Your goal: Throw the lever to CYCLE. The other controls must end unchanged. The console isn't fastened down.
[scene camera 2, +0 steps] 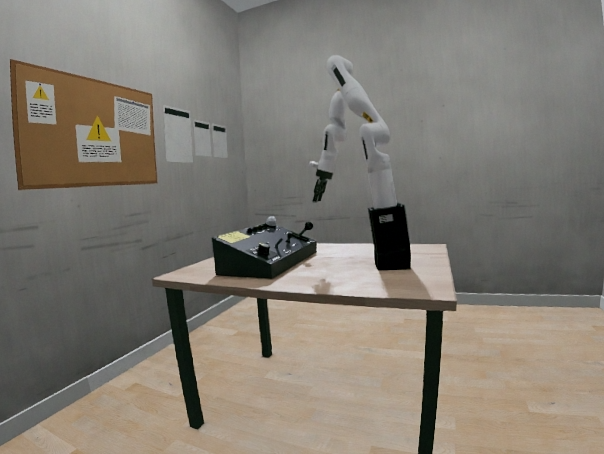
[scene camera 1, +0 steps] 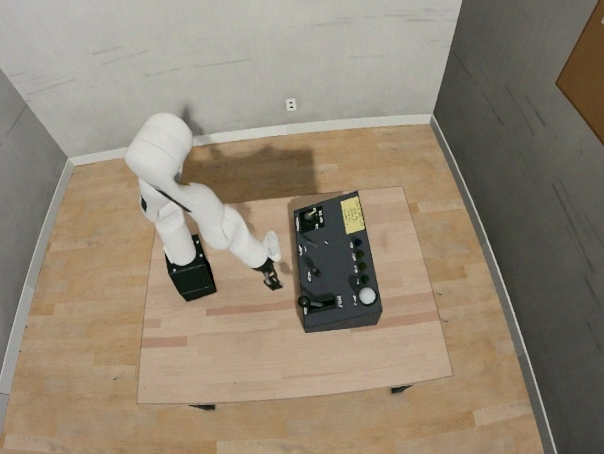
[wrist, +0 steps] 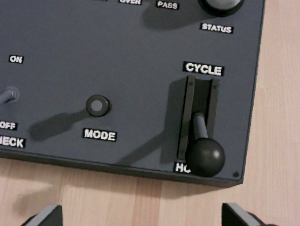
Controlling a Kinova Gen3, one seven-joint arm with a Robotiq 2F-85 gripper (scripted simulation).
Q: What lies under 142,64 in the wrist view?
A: A dark console.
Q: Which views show the dark console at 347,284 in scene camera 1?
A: Scene camera 2, scene camera 1 and the wrist view: all of them.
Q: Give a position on a dark console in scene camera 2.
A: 235,254
